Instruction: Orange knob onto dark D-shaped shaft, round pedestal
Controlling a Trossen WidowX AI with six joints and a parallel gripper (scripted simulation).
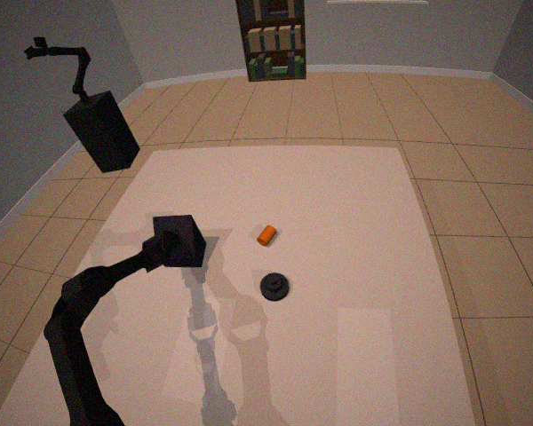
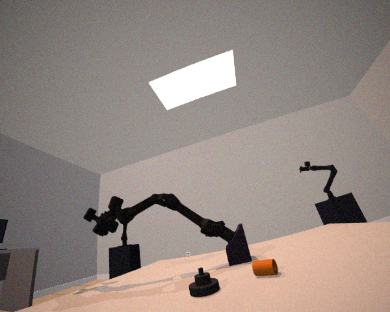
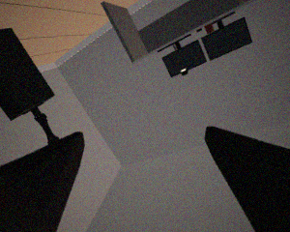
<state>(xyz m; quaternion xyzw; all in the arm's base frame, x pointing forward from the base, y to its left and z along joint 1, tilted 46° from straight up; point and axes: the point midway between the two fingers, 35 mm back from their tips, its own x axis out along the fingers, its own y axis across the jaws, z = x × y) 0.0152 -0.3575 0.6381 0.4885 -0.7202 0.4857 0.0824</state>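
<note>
Right now the orange knob is 32 cm ahead of my gripper tip, 78 cm to the left of it and 27 cm below it. Round my gripper tip: round pedestal: 33 cm ahead, 60 cm to the left, 26 cm below.
</note>
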